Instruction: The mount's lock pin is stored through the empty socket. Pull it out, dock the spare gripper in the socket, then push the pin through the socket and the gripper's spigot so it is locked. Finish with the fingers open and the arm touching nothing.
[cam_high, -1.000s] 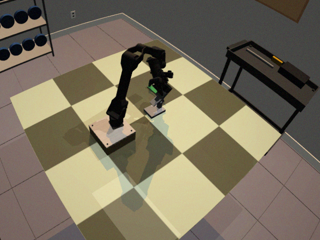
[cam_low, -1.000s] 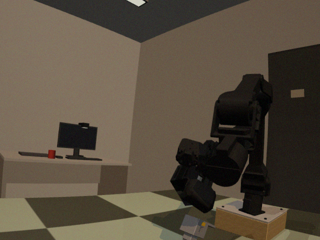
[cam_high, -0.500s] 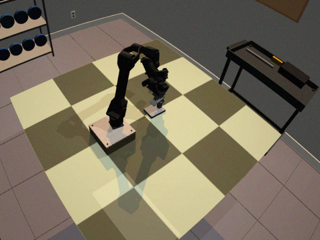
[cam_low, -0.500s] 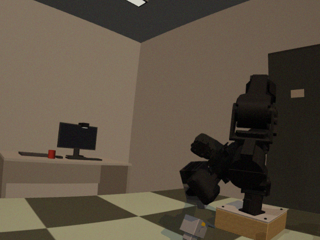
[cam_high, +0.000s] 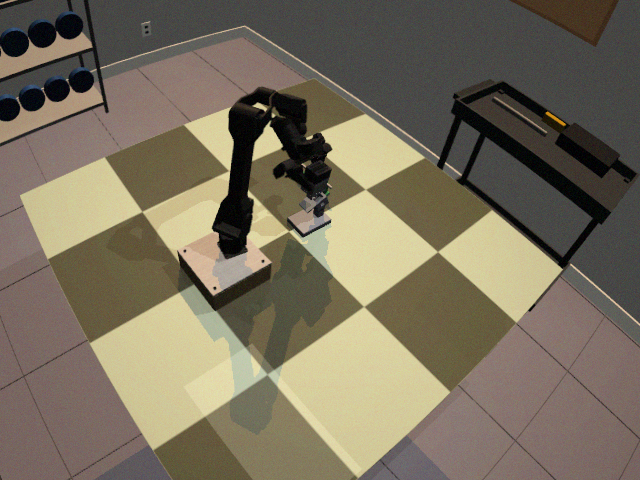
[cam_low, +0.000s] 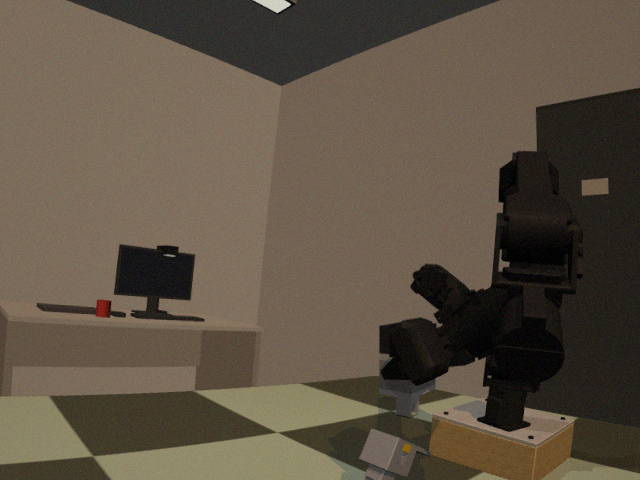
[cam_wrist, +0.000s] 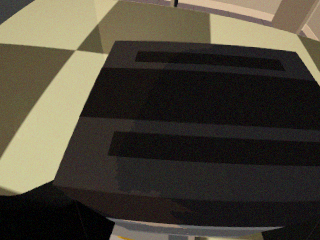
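Now: gripper tip 17 cm to the right of the green strip, 15 cm above it and 10 cm short of it. Round my gripper tip: mount block (12 cm below, 3 cm to the left, 2 cm ahead); spare gripper (2 cm to the left).
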